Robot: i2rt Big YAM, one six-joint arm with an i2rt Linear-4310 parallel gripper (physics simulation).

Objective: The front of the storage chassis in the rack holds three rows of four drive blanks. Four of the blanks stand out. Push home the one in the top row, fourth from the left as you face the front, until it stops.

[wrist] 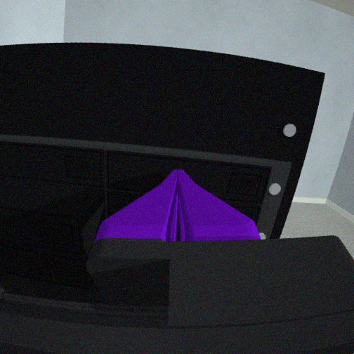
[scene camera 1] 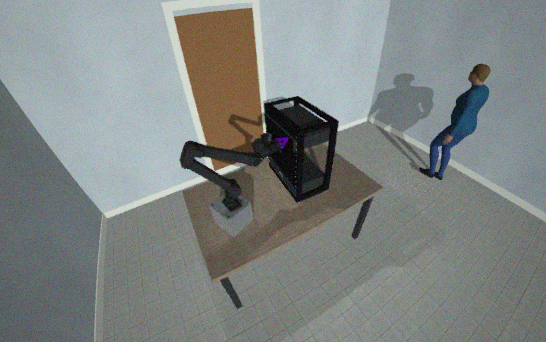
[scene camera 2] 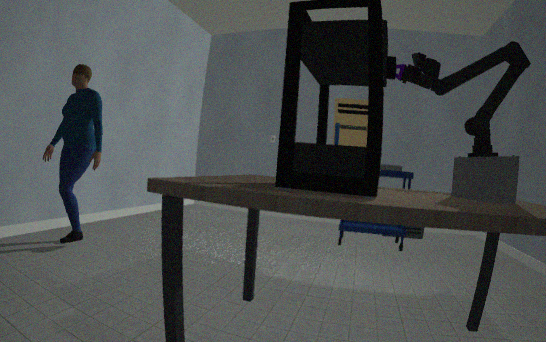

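Observation:
The top-row fourth blank is the dark panel at the right end of the row in the wrist view; its visible upper edge looks about level with the chassis rim. My gripper is shut and empty, its purple tips together at this blank's front; contact cannot be told. The fingers hide the blank's lower middle. The third blank is to its left. Lower left, a dark block appears to stand out. In scene camera 2, a black block juts from the rack's front by the tips.
The black rack stands on the wooden table. The arm's grey base block stands on the same table. A person stands on the floor beyond the table.

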